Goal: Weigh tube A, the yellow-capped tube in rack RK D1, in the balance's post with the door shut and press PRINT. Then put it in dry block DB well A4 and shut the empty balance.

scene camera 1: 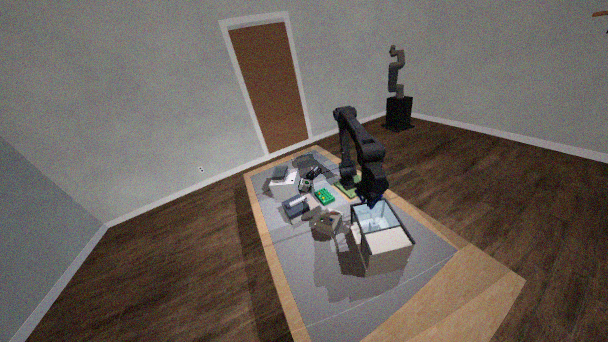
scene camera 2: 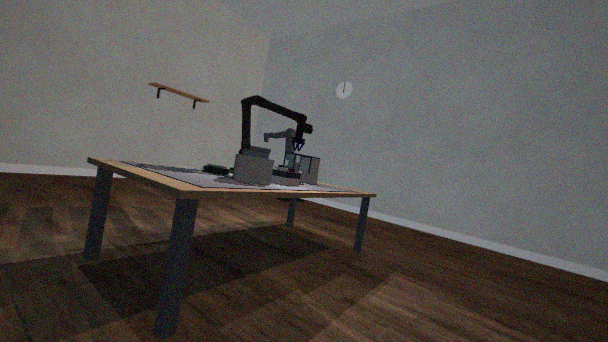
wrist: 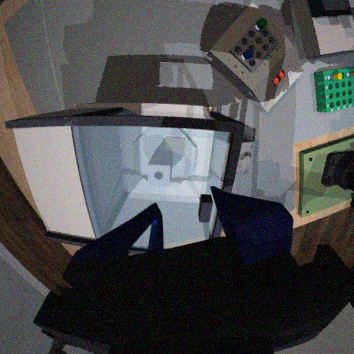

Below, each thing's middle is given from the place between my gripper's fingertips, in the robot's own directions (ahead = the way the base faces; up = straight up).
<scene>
My gripper is now 120 mm above the balance (scene camera 1: pixel 386 250), 80 mm to the right of it and 10 mm past it.
</scene>
